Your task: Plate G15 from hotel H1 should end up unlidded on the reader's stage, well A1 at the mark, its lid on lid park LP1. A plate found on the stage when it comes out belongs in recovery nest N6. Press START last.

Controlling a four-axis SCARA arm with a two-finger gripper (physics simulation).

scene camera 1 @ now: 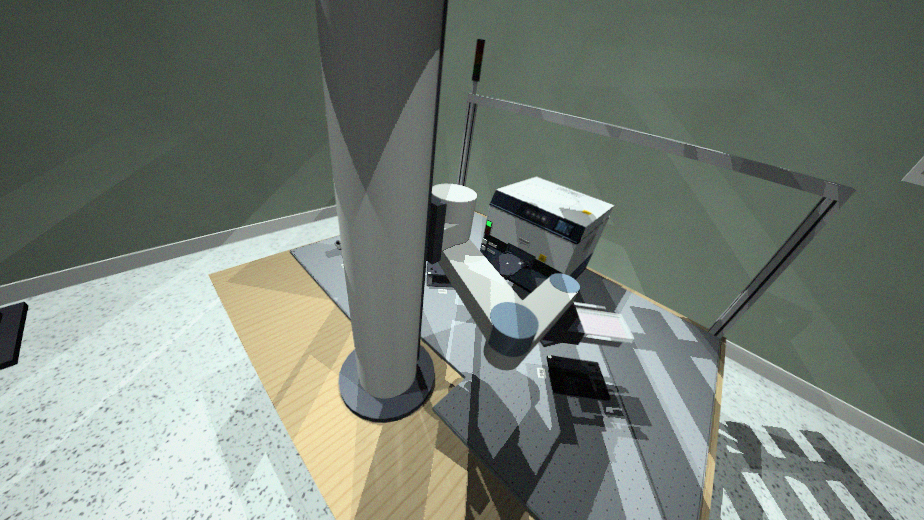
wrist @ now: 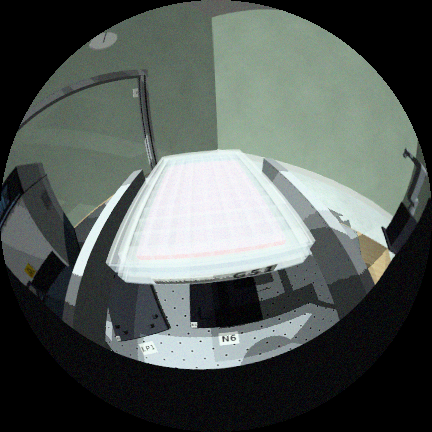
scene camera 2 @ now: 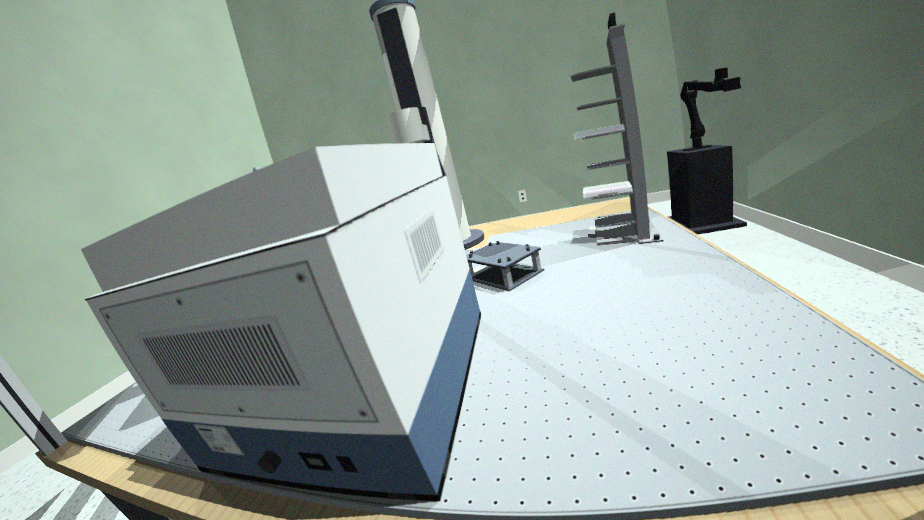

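Pixels of known places: gripper, fingertip midpoint: (scene camera 1: pixel 611 325) (wrist: pixel 202 170); arm's base at its link origin: (scene camera 1: pixel 388 376).
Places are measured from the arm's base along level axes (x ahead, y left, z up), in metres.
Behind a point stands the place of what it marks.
Observation:
My gripper (wrist: pixel 202 170) {x 0.411, y -0.380, z 0.227 m} is shut on a clear-edged plate (scene camera 1: pixel 606 325) {x 0.393, y -0.370, z 0.233 m} (wrist: pixel 210 215) {x 0.370, y -0.331, z 0.234 m} with a pinkish inside, marked G51. It holds the plate level above the table; whether a lid is on is hard to tell. Dark nest N6 (scene camera 1: pixel 577 377) {x 0.385, y -0.378, z 0.025 m} (wrist: pixel 225 302) {x 0.366, y -0.347, z 0.025 m} shows below the plate's near edge in the wrist view, with its label (wrist: pixel 229 338) {x 0.324, y -0.293, z 0.013 m}. Lid park LP1 (wrist: pixel 137 315) {x 0.477, y -0.223, z 0.023 m} is left of N6, with small pegs. The reader (scene camera 1: pixel 549 219) {x 0.633, y -0.047, z 0.324 m} (scene camera 2: pixel 278 342) {x 0.991, y 0.125, z 0.214 m} (wrist: pixel 30 215) {x 0.622, y -0.168, z 0.246 m} stands behind; a dark part (scene camera 1: pixel 514 261) {x 0.563, y 0.003, z 0.146 m} lies at its front, partly behind the arm. Plate G15 cannot be made out.
In scene camera 2, a hotel (scene camera 2: pixel 630 129) {x 0.343, y 0.593, z 0.294 m} holds a white plate (scene camera 2: pixel 607 190) {x 0.302, y 0.527, z 0.151 m} on a low shelf; its label is unreadable. A raised platform (scene camera 2: pixel 504 255) {x 0.451, y 0.244, z 0.073 m} on legs stands before it. A thick column (scene camera 1: pixel 387 226) {x -0.037, y -0.065, z 0.501 m} blocks part of scene camera 1. A rail frame (scene camera 1: pixel 646 137) {x 1.004, y -0.159, z 0.609 m} stands behind the table.

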